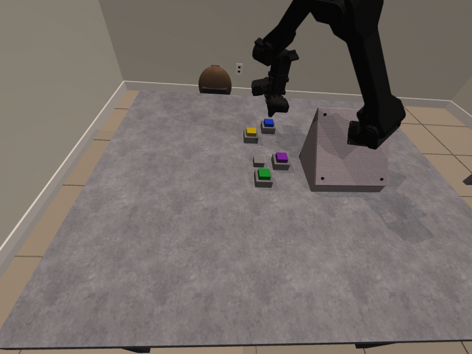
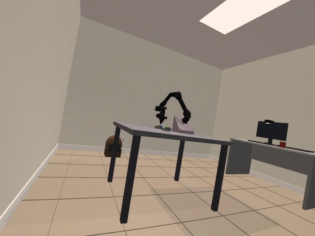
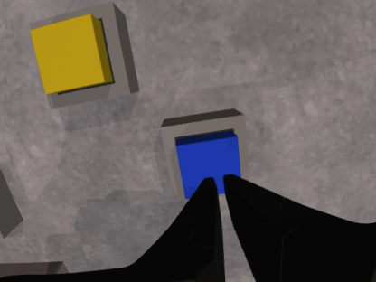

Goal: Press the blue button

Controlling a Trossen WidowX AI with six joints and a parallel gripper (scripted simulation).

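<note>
My gripper tip is 30 mm above the blue button. From my gripper tip the other things lie so: yellow button: 70 mm ahead, 60 mm to the left, 30 mm below; then small grey block: 190 mm to the left, 50 mm below, 40 mm ahead; then purple button: 190 mm to the left, 30 mm below, 30 mm behind.
</note>
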